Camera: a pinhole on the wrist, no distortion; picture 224 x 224 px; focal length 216.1 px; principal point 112.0 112.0 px. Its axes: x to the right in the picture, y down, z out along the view. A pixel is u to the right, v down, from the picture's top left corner.
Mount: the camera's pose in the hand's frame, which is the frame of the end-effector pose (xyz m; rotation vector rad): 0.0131 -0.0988 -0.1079 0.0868 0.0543 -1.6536
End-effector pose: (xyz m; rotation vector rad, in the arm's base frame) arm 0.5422 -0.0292 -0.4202 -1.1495 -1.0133 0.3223
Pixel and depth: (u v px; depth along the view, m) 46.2 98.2 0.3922
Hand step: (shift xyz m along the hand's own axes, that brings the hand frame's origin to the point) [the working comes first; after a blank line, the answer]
In the camera's frame: -0.1194 -0.0250 0.3922

-0.0114 -0.0126 0.2929
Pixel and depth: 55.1 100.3 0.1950
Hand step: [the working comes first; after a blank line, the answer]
In the camera's frame: -0.0513 -0.0106 0.1950

0.0021 -0.0640 0.0907
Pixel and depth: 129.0 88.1 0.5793
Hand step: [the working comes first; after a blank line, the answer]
In the camera's frame: 0.0456 -0.0641 0.5793

-0.0685 -0.1894 0.4639
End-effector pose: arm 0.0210 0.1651 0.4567 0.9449 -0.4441 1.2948
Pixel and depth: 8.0 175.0 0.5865
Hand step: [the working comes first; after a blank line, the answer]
In the camera's frame: -0.2823 0.1710 0.5865

0.1927 0.1154 0.5043
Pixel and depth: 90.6 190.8 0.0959
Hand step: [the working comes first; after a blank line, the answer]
In the camera's frame: -0.0095 0.0350 0.0959

0.0464 -0.1007 -0.0110
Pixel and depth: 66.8 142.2 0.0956
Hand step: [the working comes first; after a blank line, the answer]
In the camera's frame: -0.0200 0.0134 0.0956

0.0258 -0.0885 -0.0107
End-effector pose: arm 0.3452 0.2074 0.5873 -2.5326 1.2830 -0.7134
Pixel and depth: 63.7 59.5 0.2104
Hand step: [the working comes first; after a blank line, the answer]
In the camera's frame: -0.0470 -0.0511 0.2104

-0.0390 -0.0663 0.1050
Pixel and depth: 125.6 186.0 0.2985
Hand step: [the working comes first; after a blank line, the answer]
In the camera's frame: 0.0188 0.1022 0.2985

0.1062 -0.1523 0.1894
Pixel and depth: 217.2 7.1 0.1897
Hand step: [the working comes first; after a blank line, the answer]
In the camera's frame: 0.0923 -0.0921 0.1897

-0.0909 -0.1993 0.0712
